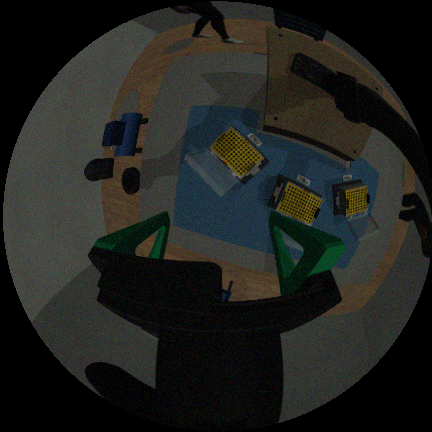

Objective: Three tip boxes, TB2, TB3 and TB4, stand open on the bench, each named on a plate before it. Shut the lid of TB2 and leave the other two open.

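The gripper [218, 216] is in view, together with a clear lid [220, 178] and a box [339, 197].
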